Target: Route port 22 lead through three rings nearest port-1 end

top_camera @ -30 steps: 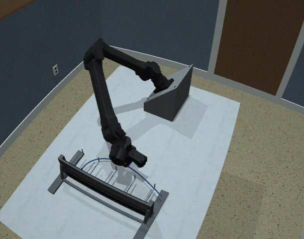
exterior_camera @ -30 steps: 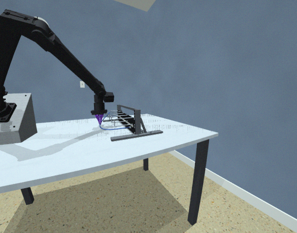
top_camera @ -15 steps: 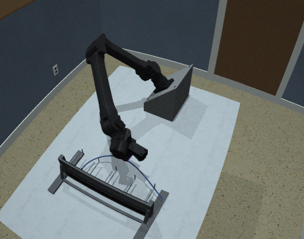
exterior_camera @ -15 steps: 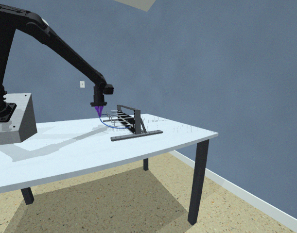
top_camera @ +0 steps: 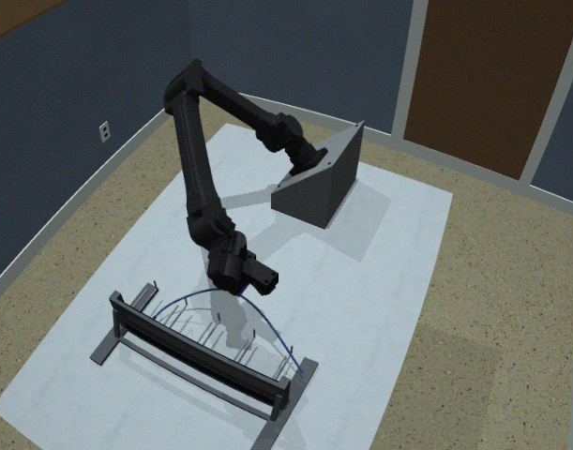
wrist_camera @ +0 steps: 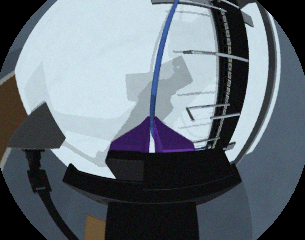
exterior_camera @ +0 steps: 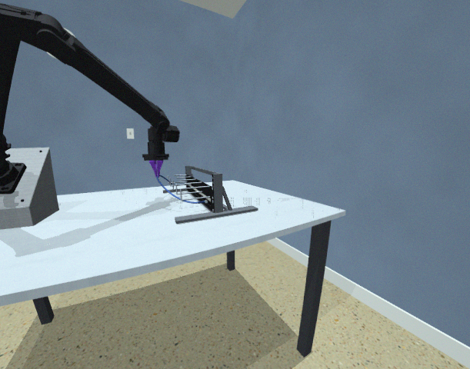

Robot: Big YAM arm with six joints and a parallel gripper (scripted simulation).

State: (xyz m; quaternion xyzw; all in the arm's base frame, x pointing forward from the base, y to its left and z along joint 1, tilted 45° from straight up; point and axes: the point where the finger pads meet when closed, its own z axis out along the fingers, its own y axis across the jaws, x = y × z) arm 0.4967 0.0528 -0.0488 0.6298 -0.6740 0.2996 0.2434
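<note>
My hand is 180 mm short of the dark rack, 50 mm above it and 10 mm to the left of it.
</note>
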